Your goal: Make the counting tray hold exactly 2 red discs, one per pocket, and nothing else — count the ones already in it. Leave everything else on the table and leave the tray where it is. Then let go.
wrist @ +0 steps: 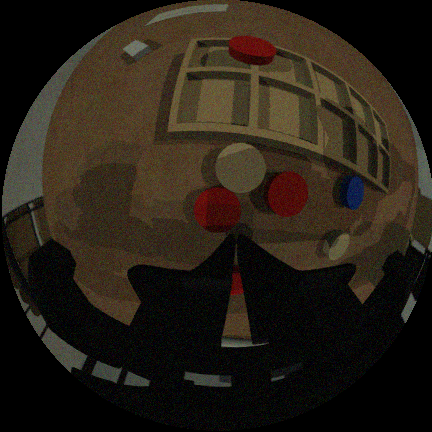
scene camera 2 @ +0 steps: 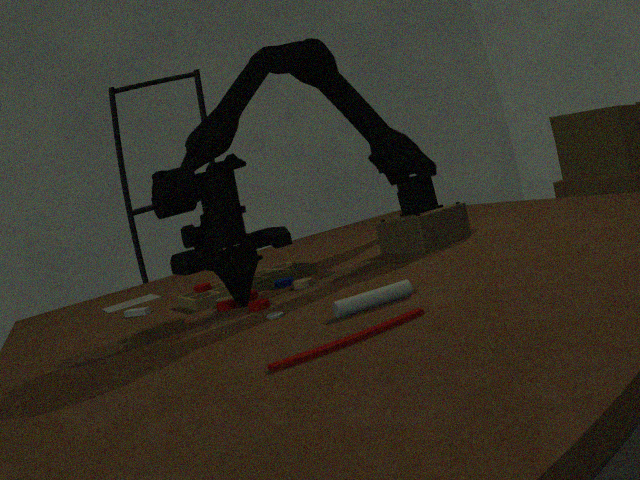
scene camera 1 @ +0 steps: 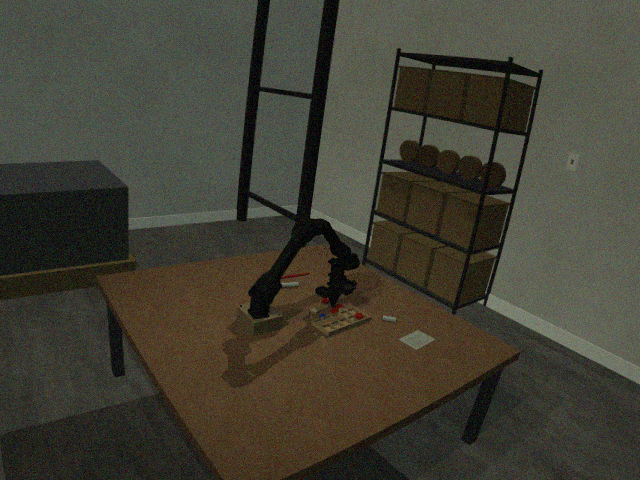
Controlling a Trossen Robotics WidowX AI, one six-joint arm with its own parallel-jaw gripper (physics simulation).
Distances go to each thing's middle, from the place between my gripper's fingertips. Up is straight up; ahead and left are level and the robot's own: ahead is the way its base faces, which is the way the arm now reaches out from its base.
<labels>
Now: hand 4 cm past the wooden counting tray [scene camera 1: 343, 320], 13 cm to the left of it and 1 cm below it. Round my hand: red rod [scene camera 2: 314, 353] (2 cm behind, 32 cm to the left).
</labels>
